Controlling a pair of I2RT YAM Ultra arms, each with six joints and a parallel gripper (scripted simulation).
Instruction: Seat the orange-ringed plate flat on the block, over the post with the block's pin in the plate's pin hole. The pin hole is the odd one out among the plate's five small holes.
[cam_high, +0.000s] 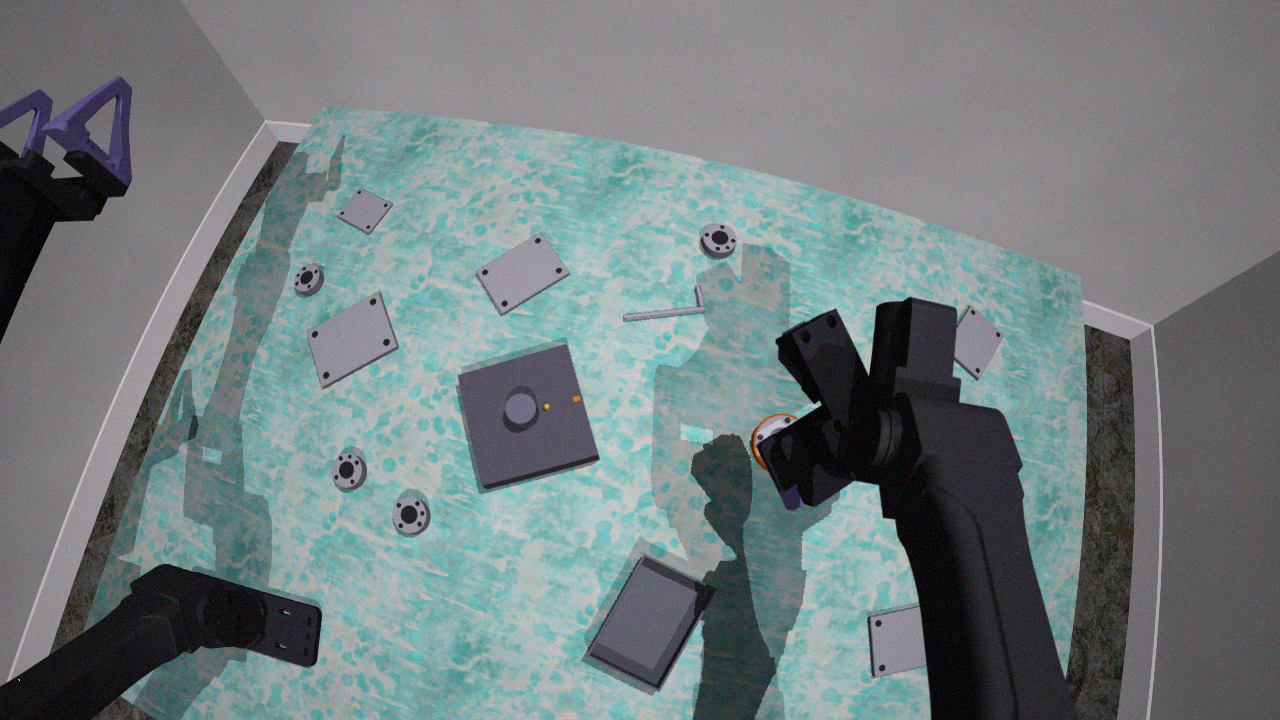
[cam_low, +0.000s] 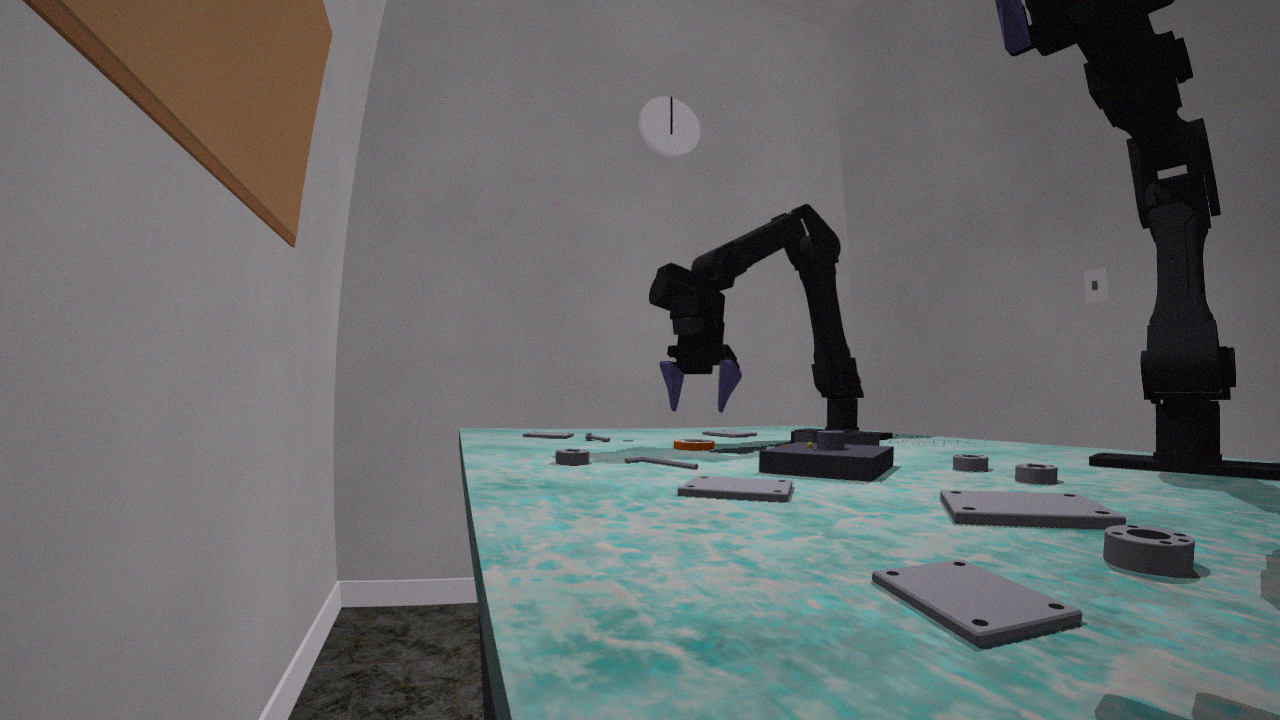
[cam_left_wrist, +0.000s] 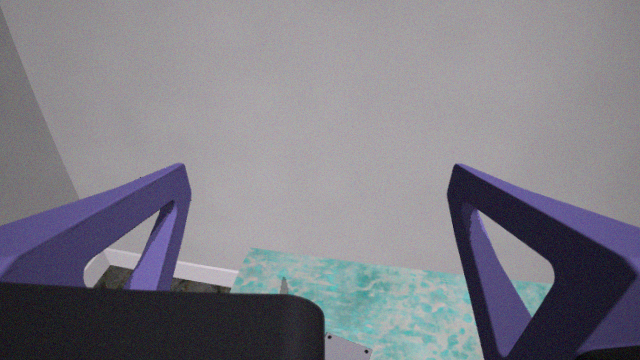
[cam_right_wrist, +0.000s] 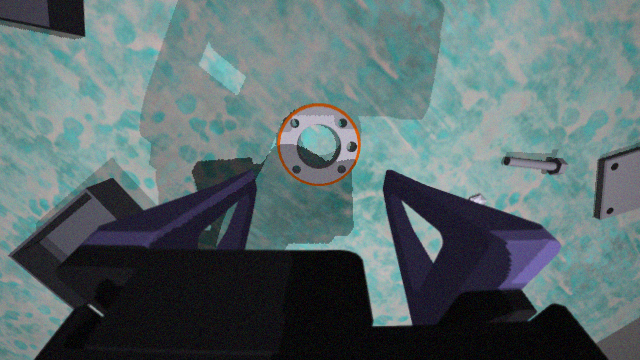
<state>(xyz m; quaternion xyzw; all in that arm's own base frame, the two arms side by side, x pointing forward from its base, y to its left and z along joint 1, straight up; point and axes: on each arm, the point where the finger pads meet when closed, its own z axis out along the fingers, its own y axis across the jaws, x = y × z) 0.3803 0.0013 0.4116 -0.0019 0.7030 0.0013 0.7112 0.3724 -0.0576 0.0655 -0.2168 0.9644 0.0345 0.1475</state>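
Now: right hand 1 cm short of the plate, 1 cm to the right of it and 6 cm above it. Also, from my right hand: l-shaped key (14 cm ahead, 15 cm to the left, 6 cm below); then dark block (2 cm behind, 25 cm to the left, 4 cm below); then dark tray (21 cm behind, 9 cm to the left, 6 cm below).
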